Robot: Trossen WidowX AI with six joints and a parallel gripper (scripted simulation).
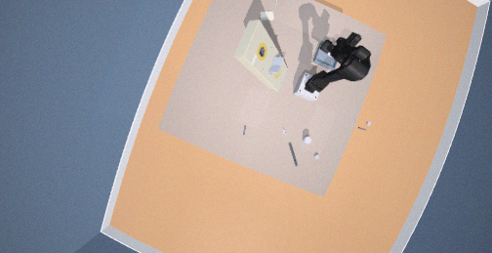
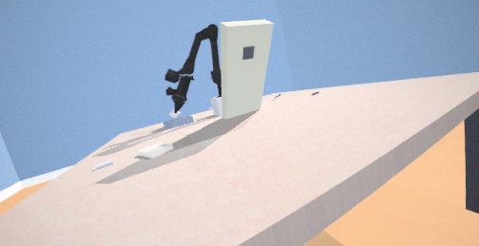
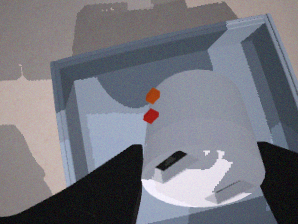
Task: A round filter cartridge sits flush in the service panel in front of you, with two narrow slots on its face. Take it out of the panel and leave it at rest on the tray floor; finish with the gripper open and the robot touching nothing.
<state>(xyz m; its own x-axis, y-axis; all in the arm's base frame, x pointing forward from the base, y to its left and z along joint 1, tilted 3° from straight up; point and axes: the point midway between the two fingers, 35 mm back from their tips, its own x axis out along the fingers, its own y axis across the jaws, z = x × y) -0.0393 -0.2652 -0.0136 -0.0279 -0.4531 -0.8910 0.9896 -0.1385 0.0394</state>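
My gripper tip is 6 cm above the grey tray. The rest, counted from my gripper tip: white block (50 cm ahead, 7 cm to the right, 6 cm below); white round filter cartridge (right at my gripper tip).
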